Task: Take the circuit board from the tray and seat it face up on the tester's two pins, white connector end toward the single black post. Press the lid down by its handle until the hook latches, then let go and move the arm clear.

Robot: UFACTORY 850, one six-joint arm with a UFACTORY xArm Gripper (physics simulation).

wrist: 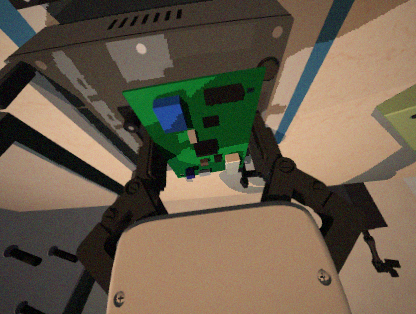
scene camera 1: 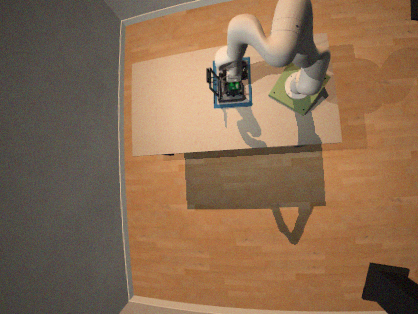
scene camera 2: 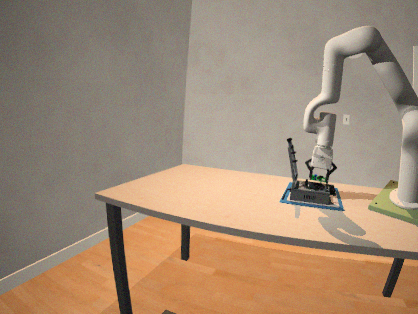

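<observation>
The green circuit board is between the fingers of my gripper, which is shut on its two side edges. Its component face is toward the wrist camera, with a blue block at the far end and a pale connector at the end nearest the camera. The board is above the dark grey tester; a small gap shows in scene camera 2. The tester's lid stands raised. The board hides the tester's pins. I cannot make out the black post or a separate tray.
A blue outline surrounds the tester on the pale table. The arm's green base plate is to the right. The raised lid rises close to the gripper's left side in scene camera 2.
</observation>
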